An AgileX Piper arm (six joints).
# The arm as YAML. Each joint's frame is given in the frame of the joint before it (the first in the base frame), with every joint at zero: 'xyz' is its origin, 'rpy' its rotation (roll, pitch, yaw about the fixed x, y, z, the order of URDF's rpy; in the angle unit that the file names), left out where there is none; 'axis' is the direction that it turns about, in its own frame. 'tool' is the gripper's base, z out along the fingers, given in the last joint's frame.
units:
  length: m
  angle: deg
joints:
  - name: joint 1
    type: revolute
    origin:
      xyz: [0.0, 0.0, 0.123]
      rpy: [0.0, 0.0, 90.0]
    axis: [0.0, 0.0, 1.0]
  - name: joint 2
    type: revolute
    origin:
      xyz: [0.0, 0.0, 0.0]
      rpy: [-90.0, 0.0, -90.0]
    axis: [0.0, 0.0, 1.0]
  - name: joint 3
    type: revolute
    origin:
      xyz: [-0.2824, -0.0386, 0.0]
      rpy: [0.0, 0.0, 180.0]
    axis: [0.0, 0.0, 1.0]
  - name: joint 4
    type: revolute
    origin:
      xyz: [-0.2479, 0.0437, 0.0]
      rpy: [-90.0, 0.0, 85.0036]
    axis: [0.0, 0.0, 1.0]
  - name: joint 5
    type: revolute
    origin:
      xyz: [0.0, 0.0, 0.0]
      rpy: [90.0, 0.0, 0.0]
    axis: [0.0, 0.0, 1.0]
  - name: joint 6
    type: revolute
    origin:
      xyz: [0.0, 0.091, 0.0]
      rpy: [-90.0, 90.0, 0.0]
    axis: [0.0, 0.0, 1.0]
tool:
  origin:
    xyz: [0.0, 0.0, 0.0]
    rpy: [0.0, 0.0, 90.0]
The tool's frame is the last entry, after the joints.
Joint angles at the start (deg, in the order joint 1, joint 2, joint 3, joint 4, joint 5, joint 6):
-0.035 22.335 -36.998 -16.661 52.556 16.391
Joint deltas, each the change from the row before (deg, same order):
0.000 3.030 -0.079 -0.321 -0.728 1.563
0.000 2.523 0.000 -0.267 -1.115 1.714
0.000 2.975 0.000 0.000 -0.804 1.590
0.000 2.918 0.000 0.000 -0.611 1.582
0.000 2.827 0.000 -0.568 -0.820 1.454
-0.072 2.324 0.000 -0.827 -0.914 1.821
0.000 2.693 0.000 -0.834 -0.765 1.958
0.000 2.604 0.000 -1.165 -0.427 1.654
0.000 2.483 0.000 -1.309 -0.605 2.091
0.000 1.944 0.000 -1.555 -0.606 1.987
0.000 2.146 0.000 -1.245 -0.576 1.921
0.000 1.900 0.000 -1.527 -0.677 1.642
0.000 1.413 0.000 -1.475 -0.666 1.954
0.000 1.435 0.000 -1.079 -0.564 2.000
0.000 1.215 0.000 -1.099 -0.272 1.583
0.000 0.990 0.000 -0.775 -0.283 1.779
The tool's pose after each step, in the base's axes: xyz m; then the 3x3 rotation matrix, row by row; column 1 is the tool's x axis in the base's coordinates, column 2 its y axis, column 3 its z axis. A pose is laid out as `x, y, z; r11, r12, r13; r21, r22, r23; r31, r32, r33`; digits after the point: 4 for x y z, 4 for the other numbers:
0.0688, -0.0209, 0.3226; -0.5287, 0.2602, 0.8080; 0.1234, 0.9653, -0.2301; -0.8398, -0.0219, -0.5425
0.0785, -0.0209, 0.3208; -0.5425, 0.2717, 0.7949; 0.1450, 0.9623, -0.2300; -0.8274, -0.0095, -0.5615
0.0895, -0.0207, 0.3175; -0.5669, 0.2830, 0.7736; 0.1686, 0.9591, -0.2273; -0.8063, 0.0016, -0.5915
0.0999, -0.0205, 0.3133; -0.5919, 0.2963, 0.7496; 0.1929, 0.9550, -0.2253; -0.7826, 0.0112, -0.6224
0.1101, -0.0209, 0.3093; -0.6124, 0.3090, 0.7276; 0.2072, 0.9510, -0.2295; -0.7629, 0.0102, -0.6464
0.1185, -0.0217, 0.3060; -0.6221, 0.3264, 0.7116; 0.2245, 0.9451, -0.2373; -0.7500, 0.0122, -0.6613
0.1279, -0.0224, 0.3013; -0.6370, 0.3447, 0.6895; 0.2434, 0.9386, -0.2444; -0.7314, 0.0122, -0.6819
0.1364, -0.0235, 0.2962; -0.6553, 0.3609, 0.6635; 0.2540, 0.9326, -0.2564; -0.7114, 0.0005, -0.7028
0.1445, -0.0246, 0.2912; -0.6667, 0.3801, 0.6410; 0.2687, 0.9249, -0.2690; -0.6952, -0.0072, -0.7188
0.1510, -0.0260, 0.2874; -0.6718, 0.3969, 0.6254; 0.2778, 0.9177, -0.2840; -0.6866, -0.0171, -0.7268
0.1578, -0.0270, 0.2827; -0.6795, 0.4126, 0.6067; 0.2895, 0.9106, -0.2950; -0.6742, -0.0249, -0.7382
0.1640, -0.0282, 0.2786; -0.6854, 0.4228, 0.5928; 0.2920, 0.9054, -0.3082; -0.6670, -0.0381, -0.7440
0.1688, -0.0293, 0.2758; -0.6834, 0.4363, 0.5854; 0.2996, 0.8987, -0.3201; -0.6658, -0.0434, -0.7449
0.1735, -0.0301, 0.2725; -0.6814, 0.4516, 0.5759; 0.3134, 0.8912, -0.3280; -0.6614, -0.0430, -0.7488
0.1771, -0.0310, 0.2695; -0.6822, 0.4635, 0.5654; 0.3214, 0.8847, -0.3376; -0.6567, -0.0486, -0.7526
0.1801, -0.0315, 0.2670; -0.6781, 0.4788, 0.5576; 0.3366, 0.8768, -0.3435; -0.6534, -0.0453, -0.7557

